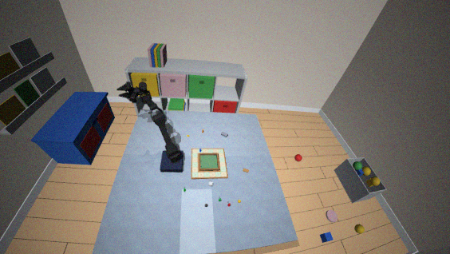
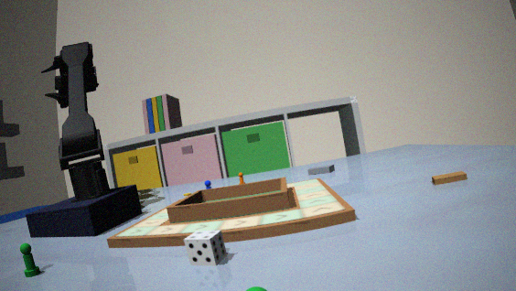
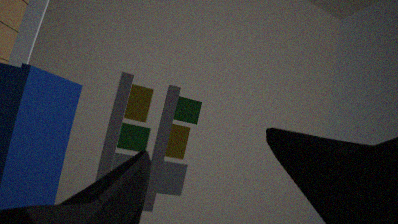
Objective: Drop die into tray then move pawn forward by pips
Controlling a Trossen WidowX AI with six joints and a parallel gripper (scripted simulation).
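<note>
Right now my gripper tip is 660 mm short of the white die, 560 mm to the left of it and 440 mm above it. Also, from my gripper tip: green tray floor (680 mm ahead, 440 mm below, 360 mm to the right); then orange pawn (670 mm ahead, 430 mm below, 20 mm to the right); then blue pawn (620 mm ahead, 420 mm below, 250 mm to the right).
</note>
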